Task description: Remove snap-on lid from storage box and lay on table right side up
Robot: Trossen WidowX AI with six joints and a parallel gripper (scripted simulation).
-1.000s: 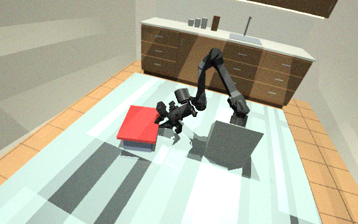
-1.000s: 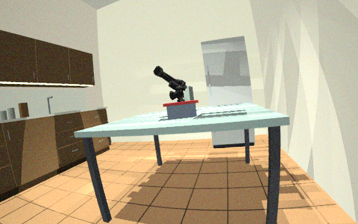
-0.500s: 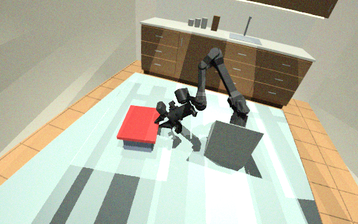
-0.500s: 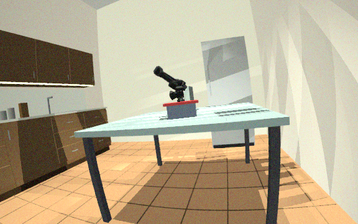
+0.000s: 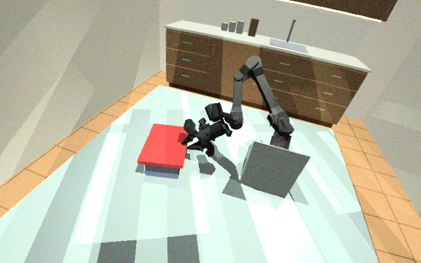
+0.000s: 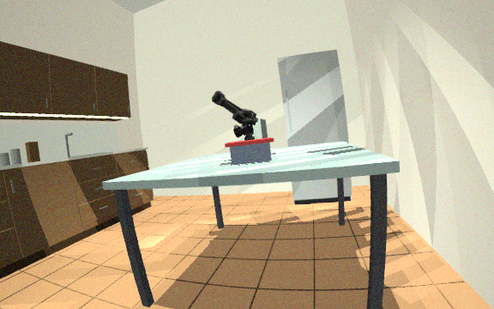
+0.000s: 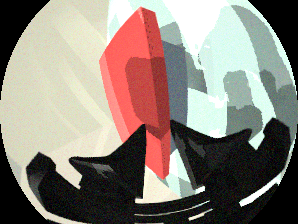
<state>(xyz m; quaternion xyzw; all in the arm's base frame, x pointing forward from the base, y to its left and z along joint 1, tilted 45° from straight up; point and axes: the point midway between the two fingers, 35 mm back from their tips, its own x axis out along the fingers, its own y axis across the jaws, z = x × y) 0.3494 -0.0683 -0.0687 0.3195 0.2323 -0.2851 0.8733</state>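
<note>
My gripper tip is now 7 cm short of the lid and 2 cm to the right of it. Also, from my gripper tip: storage box (7 cm ahead, 2 cm to the left, 5 cm below).
</note>
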